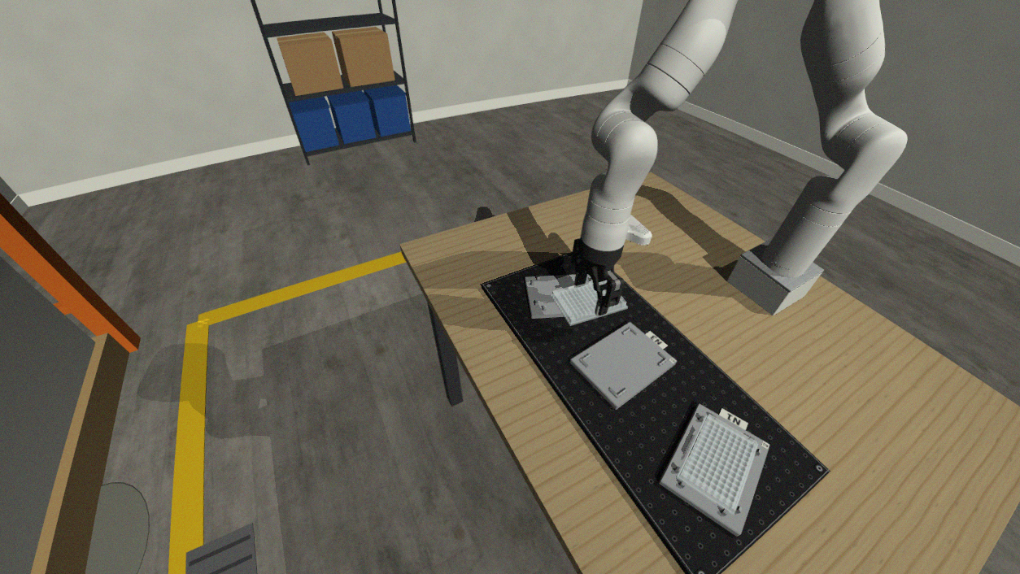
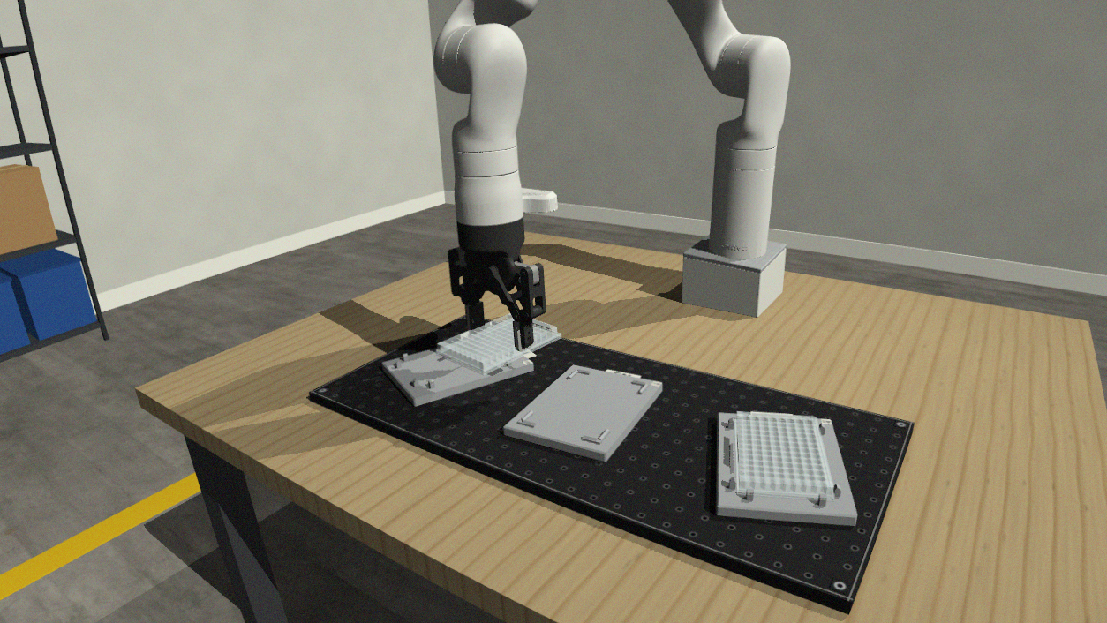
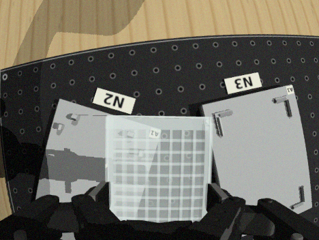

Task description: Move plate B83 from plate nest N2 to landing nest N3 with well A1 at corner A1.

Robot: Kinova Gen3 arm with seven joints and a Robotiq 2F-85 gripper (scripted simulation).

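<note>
The nest N3 lies 12 cm to the left of my hand, 7 cm below it and 3 cm ahead of it. Round my hand: A1 mark: 18 cm to the left, 6 cm below, 4 cm behind; then N3 label: 13 cm to the left, 7 cm below, 7 cm behind; then nest N2: 8 cm to the right, 7 cm below, 2 cm behind.
</note>
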